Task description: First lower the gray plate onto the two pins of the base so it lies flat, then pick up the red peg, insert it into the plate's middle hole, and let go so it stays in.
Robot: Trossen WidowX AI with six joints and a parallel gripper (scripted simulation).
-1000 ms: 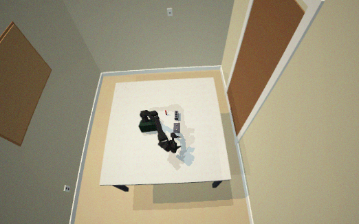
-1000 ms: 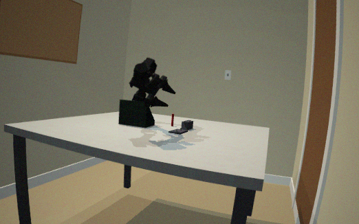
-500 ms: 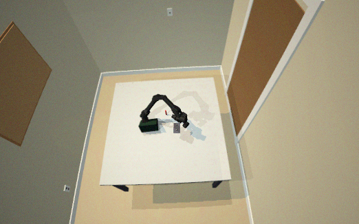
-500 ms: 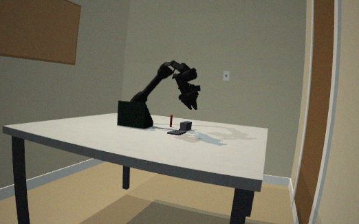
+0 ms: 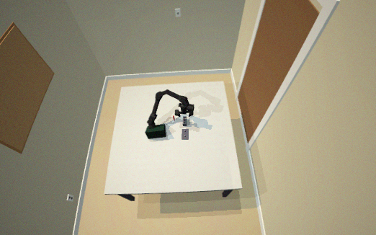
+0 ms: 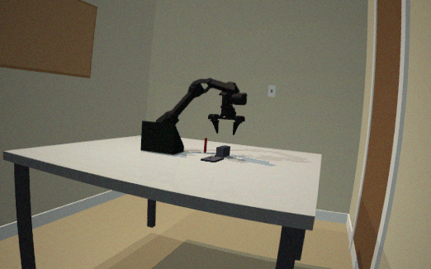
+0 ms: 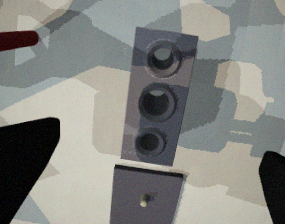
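My gripper tip is now 80 mm above the gray plate. The rest, counted from my gripper tip: dark base: 150 mm to the right, 110 mm below, 20 mm behind; red peg: 120 mm behind, 80 mm below, 40 mm to the left.
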